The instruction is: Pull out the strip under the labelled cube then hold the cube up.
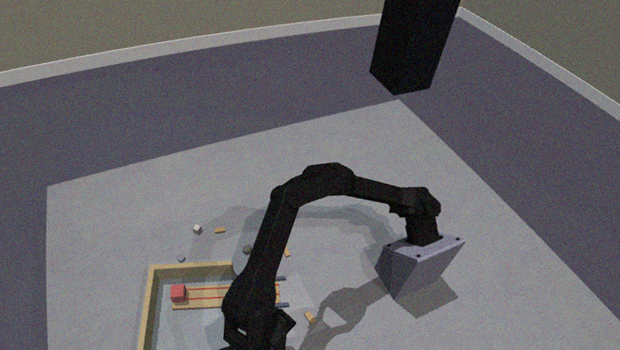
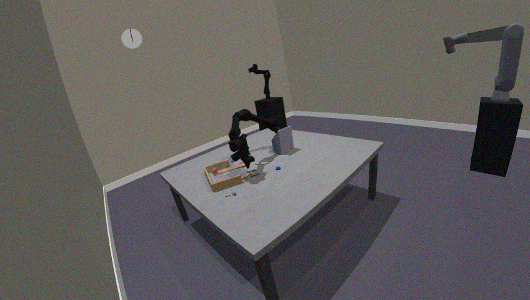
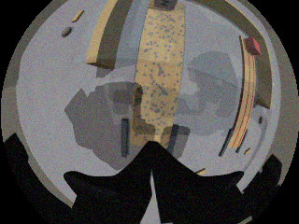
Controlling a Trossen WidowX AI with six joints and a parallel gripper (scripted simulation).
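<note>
Now: the blue object 16 cm behind my gripper tip, 11 cm to the left of it and 4 cm below it. Also, from my gripper tip: tan piece (39 cm to the right, 5 cm below, 1 cm behind); white cube (41 cm to the right, 5 cm ahead, 4 cm below); speckled tan strip (9 cm ahead, 5 cm below, 3 cm to the right).
</note>
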